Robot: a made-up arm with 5 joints. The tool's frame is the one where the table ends. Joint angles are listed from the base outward.
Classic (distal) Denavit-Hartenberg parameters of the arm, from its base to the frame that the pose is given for. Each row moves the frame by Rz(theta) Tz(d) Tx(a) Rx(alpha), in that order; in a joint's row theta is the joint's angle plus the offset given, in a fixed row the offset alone. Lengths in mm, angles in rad.
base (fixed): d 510, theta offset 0, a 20, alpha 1.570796
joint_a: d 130, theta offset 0, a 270, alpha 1.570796
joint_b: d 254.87, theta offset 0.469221, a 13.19, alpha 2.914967
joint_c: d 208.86, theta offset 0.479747, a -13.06, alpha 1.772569
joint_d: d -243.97, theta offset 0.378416, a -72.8, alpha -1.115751
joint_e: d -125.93, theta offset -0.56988, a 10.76, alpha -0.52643
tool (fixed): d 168.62, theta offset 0.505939, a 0, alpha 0
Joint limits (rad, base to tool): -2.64..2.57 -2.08..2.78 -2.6..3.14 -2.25..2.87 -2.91..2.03
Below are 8 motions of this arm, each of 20 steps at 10 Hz.
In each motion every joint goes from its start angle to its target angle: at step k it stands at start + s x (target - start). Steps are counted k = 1, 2, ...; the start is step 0. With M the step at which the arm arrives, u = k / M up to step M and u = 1 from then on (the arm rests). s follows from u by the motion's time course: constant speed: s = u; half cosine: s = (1 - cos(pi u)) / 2; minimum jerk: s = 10 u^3 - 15 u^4 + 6 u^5.
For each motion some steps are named. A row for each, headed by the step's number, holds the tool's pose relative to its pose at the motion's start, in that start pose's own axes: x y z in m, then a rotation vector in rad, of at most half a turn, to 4 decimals.
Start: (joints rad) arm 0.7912 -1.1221 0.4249 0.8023 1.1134
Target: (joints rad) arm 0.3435 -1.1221 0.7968 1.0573 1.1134
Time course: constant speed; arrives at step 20
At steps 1, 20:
1: 0.0001 0.0003 0.0051 0.0066 -0.0252 -0.0192
20: -0.0147 0.0013 0.0907 0.0535 -0.5083 -0.4392

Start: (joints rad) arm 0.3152 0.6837 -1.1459 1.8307 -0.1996
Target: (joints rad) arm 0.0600 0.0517 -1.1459 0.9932 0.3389
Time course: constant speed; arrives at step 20
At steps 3, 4, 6, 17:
3: -0.0079 -0.0055 0.0410 0.0652 0.0978 0.0649
4: -0.0103 -0.0085 0.0547 0.0889 0.1299 0.0893
6: -0.0148 -0.0160 0.0823 0.1394 0.1931 0.1420
17: -0.0244 -0.0960 0.2261 0.4864 0.5046 0.5083

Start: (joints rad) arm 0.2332 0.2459 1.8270 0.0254 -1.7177
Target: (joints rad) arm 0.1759 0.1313 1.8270 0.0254 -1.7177
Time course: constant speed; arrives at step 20
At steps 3, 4, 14, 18, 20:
3: 0.0013 -0.0019 -0.0010 -0.0162 0.0049 0.0091
4: 0.0017 -0.0026 -0.0014 -0.0216 0.0065 0.0122
14: 0.0062 -0.0091 -0.0046 -0.0750 0.0225 0.0437
18: 0.0080 -0.0117 -0.0059 -0.0961 0.0289 0.0567
20: 0.0089 -0.0130 -0.0065 -0.1067 0.0320 0.0633

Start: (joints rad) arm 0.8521 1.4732 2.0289 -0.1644 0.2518
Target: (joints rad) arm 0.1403 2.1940 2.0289 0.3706 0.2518
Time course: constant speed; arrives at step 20
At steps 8, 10, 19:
8: 0.0712 -0.0411 -0.0510 0.0847 -0.0745 -0.3694
10: 0.0862 -0.0526 -0.0690 0.0839 -0.0807 -0.4645
19: 0.1310 -0.1051 -0.1758 -0.0302 -0.0445 -0.8701

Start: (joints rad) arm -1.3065 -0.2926 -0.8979 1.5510 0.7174
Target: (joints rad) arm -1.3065 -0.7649 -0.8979 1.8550 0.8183
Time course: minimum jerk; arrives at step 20
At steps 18, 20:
18: 0.0176 -0.0730 0.1114 0.0788 -0.4861 -0.2363
20: 0.0176 -0.0737 0.1123 0.0790 -0.4900 -0.2389

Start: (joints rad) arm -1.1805 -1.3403 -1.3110 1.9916 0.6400
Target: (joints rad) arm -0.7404 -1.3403 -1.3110 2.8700 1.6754
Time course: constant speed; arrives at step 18
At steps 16, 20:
16: 0.0113 -0.0112 -0.2359 -1.2214 -1.0716 0.6472
20: 0.0312 -0.0281 -0.2634 -1.4265 -1.1410 0.7071

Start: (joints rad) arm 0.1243 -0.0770 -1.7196 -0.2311 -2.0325
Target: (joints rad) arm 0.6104 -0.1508 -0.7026 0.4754 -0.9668
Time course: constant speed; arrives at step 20
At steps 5, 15, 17, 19, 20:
5: -0.0393 -0.0415 0.0314 -0.1734 -0.0653 0.5106
15: -0.0846 -0.1508 0.1302 -0.2807 -0.0272 1.6039
17: -0.0822 -0.1729 0.1561 -0.2496 0.0043 1.8245
19: -0.0749 -0.1931 0.1833 -0.1967 0.0431 2.0421
20: -0.0694 -0.2021 0.1971 -0.1615 0.0652 2.1490

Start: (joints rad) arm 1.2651 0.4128 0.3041 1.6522 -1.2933
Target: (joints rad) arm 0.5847 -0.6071 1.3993 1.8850 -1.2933
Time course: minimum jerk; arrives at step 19
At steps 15, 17, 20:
15: 0.0812 -0.1192 0.3114 0.5414 1.8593 -0.5867
17: 0.0992 -0.1317 0.3144 0.6013 1.9500 -0.6597
20: 0.1023 -0.1340 0.3146 0.6122 1.9655 -0.6729

